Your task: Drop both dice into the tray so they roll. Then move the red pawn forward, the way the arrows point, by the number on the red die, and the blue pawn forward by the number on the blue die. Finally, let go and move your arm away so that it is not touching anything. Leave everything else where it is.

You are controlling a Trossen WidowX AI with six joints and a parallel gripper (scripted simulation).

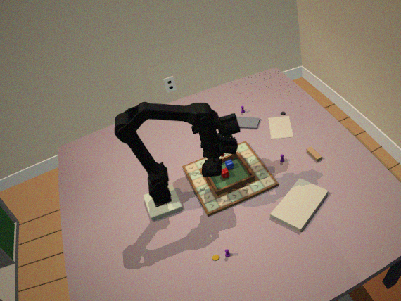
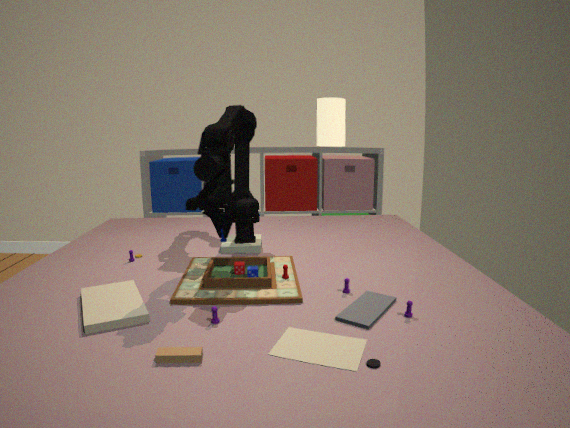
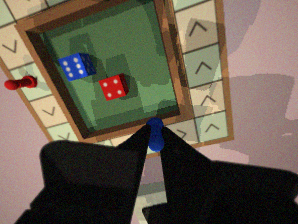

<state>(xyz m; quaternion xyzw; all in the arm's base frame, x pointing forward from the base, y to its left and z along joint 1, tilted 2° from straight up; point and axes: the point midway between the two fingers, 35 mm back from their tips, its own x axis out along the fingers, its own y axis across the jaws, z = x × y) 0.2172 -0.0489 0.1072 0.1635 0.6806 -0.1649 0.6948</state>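
Right now my gripper tip is 7 cm above the red die, 4 cm to the right of it and 4 cm short of it. Round my gripper tip: blue die 7 cm to the left, 7 cm below, 7 cm ahead; blue pawn 1 cm above; green tray 9 cm below, 5 cm ahead, 4 cm to the left.
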